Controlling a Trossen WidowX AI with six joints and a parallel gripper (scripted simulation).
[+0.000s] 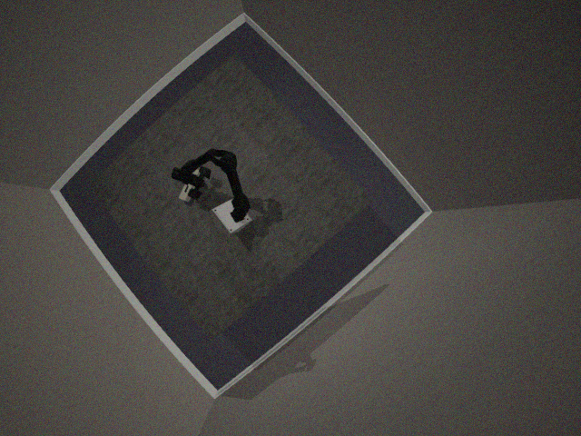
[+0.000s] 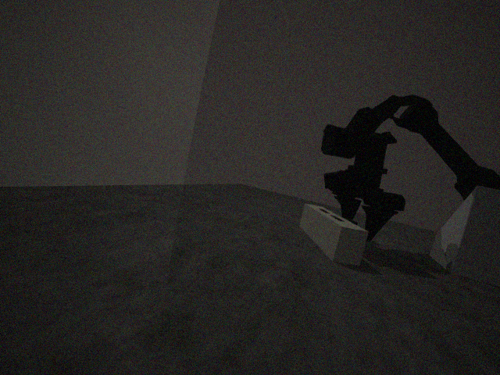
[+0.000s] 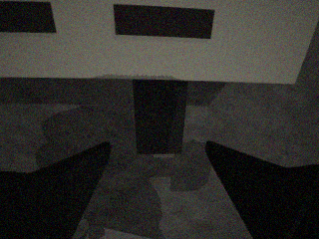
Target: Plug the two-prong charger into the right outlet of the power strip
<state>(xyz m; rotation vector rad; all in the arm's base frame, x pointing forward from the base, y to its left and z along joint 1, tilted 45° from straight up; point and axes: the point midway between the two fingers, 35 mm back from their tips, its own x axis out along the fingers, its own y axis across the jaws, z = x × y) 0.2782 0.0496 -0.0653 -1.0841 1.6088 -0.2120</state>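
The two-prong charger lies 4 cm ahead of my gripper tip, 3 cm to the left of it and 1 cm above it.
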